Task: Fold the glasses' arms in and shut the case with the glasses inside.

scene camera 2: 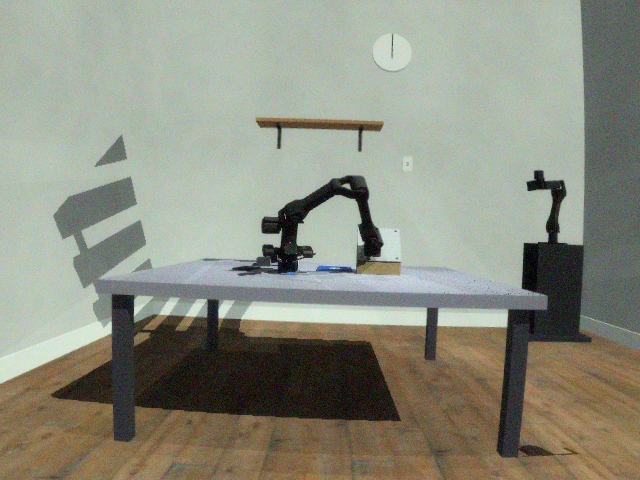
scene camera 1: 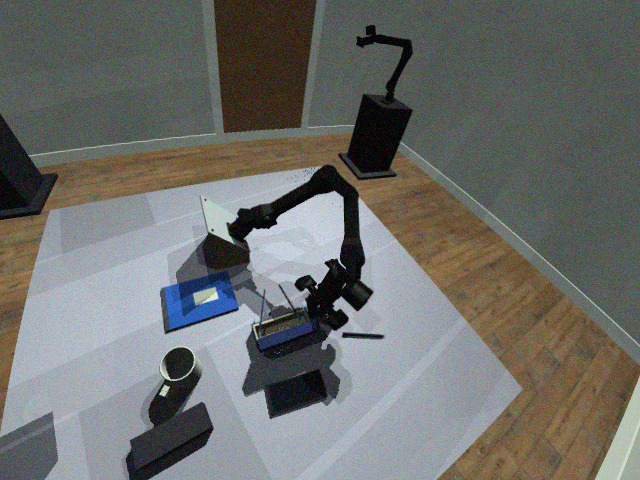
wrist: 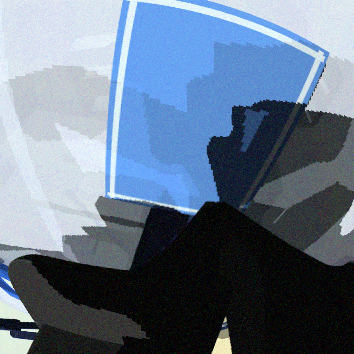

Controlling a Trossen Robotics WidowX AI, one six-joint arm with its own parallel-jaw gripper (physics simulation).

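Pixels of known places: gripper, fingertip midpoint: (scene camera 2: 285,271) (wrist: 213,211); arm's base, link origin: (scene camera 2: 372,250) (scene camera 1: 234,232).
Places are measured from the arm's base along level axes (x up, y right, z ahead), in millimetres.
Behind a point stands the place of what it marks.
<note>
The blue case (scene camera 1: 286,338) @[x -3, y -56, z 395 mm] stands open on the table, its pale-lined inside showing in the first scene view. The glasses' two thin dark arms (scene camera 1: 262,310) (scene camera 1: 290,301) stick up out of it, apart and unfolded. The frame and lenses are hard to make out. My gripper (scene camera 1: 314,313) @[x -91, y -160, z 328 mm] (scene camera 2: 287,268) @[x -91, y -160, z 328 mm] (wrist: 213,211) @[x -91, y -160, z 328 mm] is shut with nothing seen between its fingertips. It points down at the case's right end, close to it; contact cannot be told. A blue panel with a white border (wrist: 160,100) @[x -92, y -198, z 294 mm] lies beyond the fingertips in the wrist view; which object it belongs to is unclear.
A blue flat item with a cream label (scene camera 1: 205,296) @[x -88, y 129, z 163 mm] lies behind left of the case. A mug (scene camera 1: 178,364) @[x -88, y 221, z 347 mm], a long dark box (scene camera 1: 173,439) @[x -62, y 241, z 516 mm] and a flat black slab (scene camera 1: 297,393) @[x -88, y -51, z 515 mm] are nearer the camera. A dark pen (scene camera 1: 363,335) @[x -89, y -297, z 437 mm] lies right. A white-faced slanted block (scene camera 1: 218,226) @[x 56, y 49, z 14 mm] stands behind.
</note>
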